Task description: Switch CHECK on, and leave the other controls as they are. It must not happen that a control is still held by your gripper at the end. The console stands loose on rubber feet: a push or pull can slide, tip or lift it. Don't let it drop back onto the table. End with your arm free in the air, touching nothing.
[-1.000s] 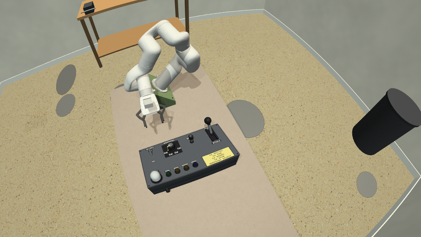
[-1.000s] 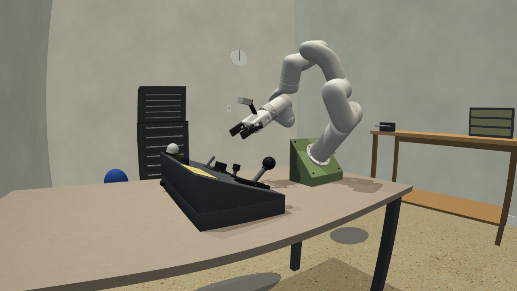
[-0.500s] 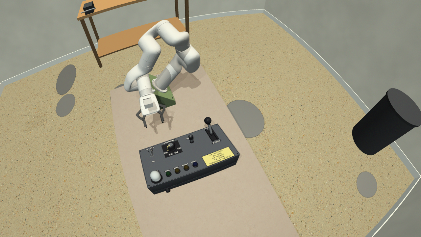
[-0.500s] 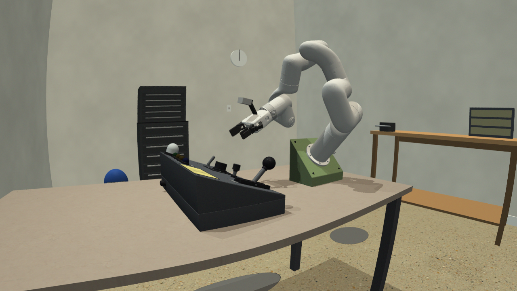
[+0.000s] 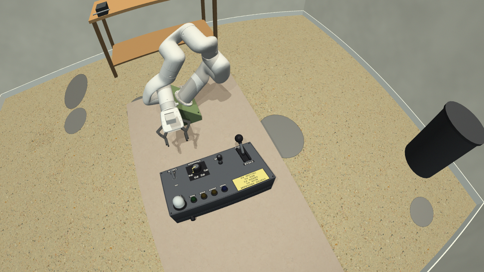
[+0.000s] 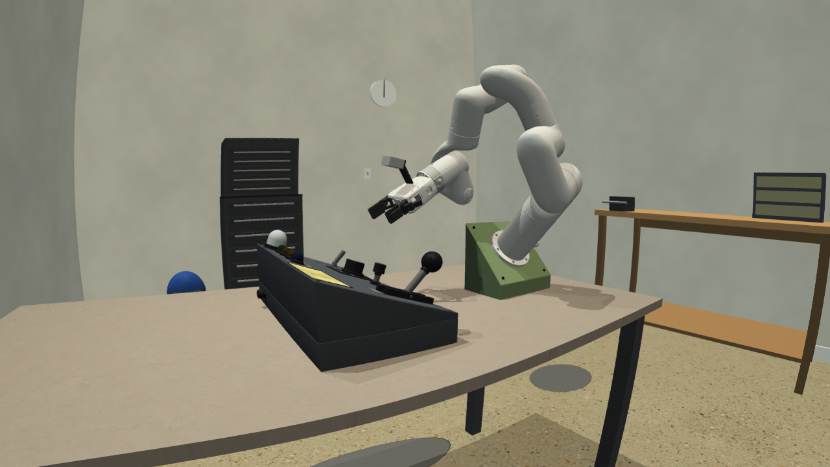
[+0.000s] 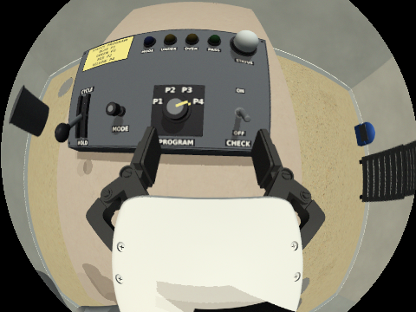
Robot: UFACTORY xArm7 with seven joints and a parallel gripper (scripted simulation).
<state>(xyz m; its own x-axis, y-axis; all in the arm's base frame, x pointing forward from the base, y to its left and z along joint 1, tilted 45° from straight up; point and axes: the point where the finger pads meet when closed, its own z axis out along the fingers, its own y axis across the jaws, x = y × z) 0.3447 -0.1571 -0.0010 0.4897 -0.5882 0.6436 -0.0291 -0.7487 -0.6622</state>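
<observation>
My hand is 120 mm above the check toggle, 90 mm short of it and 80 mm to the left of it. From my hand the other things lie so: rotary program selector: 110 mm below, 100 mm ahead, 30 mm to the left; then dark grey console: 130 mm below, 130 mm ahead, 100 mm to the left; then mode knob: 160 mm to the left, 110 mm below, 100 mm ahead.
</observation>
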